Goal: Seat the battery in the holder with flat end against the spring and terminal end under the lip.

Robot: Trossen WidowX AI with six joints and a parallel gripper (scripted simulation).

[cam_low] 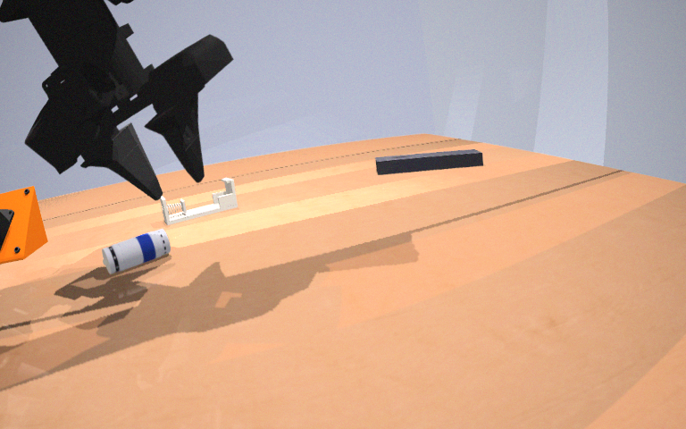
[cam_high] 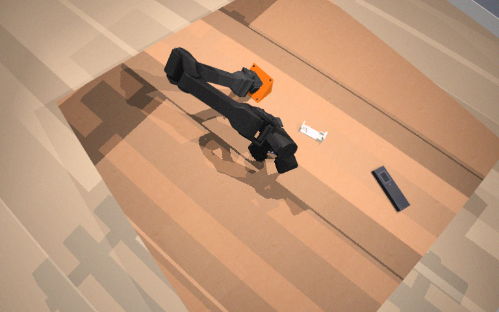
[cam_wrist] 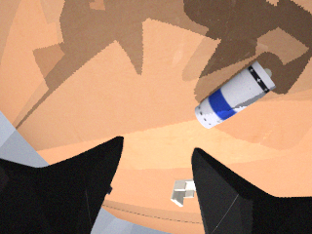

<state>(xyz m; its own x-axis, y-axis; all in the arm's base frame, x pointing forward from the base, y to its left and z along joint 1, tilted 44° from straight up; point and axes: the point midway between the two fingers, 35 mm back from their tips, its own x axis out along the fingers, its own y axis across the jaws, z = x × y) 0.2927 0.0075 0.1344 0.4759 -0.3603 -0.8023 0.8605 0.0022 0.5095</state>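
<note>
Right now the battery is 5 cm below my gripper tip, 5 cm behind it and 1 cm to the right of it. Also, from my gripper tip: black bar (29 cm ahead, 26 cm to the left, 4 cm below).
</note>
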